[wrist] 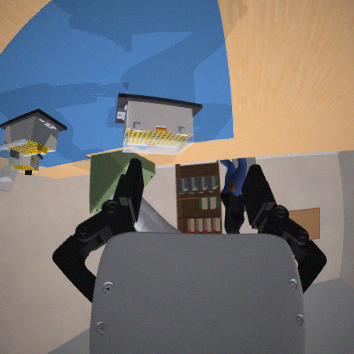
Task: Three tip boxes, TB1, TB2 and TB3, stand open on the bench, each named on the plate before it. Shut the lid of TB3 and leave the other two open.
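Frame: origin at the arm's base, x ahead, y left, z up, level; metres.
Seen in the pictures: gripper, fingertip midpoint: (194, 174).
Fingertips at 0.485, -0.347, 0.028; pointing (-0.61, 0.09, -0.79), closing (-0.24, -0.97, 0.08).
Note:
Pixels of each thing's top centre, then the offset from my fingertips to it, as dx, dy, dz. "pt": a spot on its surface instead. Level surfaces: height alone.
- second grey tip box at its top centre: (30, 152) -0.093, +0.386, -0.096
- third tip box at its top centre: (26, 169) -0.212, +0.604, -0.096
- clear lid at a spot on its surface: (6, 180) pt -0.011, +0.332, -0.016
- blue mat at its surface level: dz -0.162
- wooden bench at its surface level: dz -0.165
The view is upside down. A grey tip box (159, 116) with yellow tips stands on the blue mat, a clear lid part showing along its far edge; whether that lid is upright or tilted is hard to tell. A second grey tip box (31, 134) is at the left, with a clear lid part sticking out. A third tip box (24, 162) shows partly behind it, with a clear lid (6, 180) standing out. The names on the plates cannot be read, so I cannot tell which is TB3. My gripper (194, 174) is open and empty, apart from all the boxes.
The blue mat (165, 55) lies on the wooden bench (285, 75). A green block-like object (107, 175) is near the left finger, with a grey cylinder (156, 217) beside it. A bookshelf (178, 200) and a person in blue (233, 175) are in the background.

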